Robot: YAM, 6 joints.
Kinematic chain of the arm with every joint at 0, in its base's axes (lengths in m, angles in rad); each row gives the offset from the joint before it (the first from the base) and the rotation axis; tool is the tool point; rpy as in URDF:
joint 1: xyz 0 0 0.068 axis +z
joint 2: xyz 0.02 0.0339 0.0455 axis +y
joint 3: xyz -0.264 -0.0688 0 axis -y
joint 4: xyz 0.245 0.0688 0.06 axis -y
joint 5: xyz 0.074 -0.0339 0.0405 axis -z
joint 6: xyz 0.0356 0 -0.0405 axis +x
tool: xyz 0 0 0 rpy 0 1.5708 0
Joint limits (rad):
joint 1: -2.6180..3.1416
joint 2: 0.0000..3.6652
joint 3: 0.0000..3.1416
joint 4: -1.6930..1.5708
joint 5: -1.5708..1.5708
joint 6: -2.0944..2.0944
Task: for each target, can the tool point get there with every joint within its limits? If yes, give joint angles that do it. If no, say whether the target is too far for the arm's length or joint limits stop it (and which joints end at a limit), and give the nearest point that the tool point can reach.
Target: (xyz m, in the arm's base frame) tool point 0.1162 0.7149 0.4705
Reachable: no: too far | nearest point 0.0928 0.5707 0.3965 | short by 0.164 m
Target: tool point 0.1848 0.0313 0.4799
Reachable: yes | joints 0.2432 1.0294 0.9850 1.0673 0.4073 1.3904
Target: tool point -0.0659 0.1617 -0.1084
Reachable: yes | joints 2.0037 2.6418 0.7106 -0.0871 0.2270 1.1299
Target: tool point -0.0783 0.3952 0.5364
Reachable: yes | joints -1.3259 0.7313 2.5863 1.0108 -0.5908 -0.2324
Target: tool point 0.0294 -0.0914 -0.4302
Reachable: no: joint limits stop it (at a limit: joint 2) | nearest point 0.0376 -0.1170 -0.3578 | short by 0.077 m
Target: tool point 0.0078 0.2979 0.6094
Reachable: yes | joints -1.5119 0.6679 2.3699 0.0525 -0.7920 1.7334
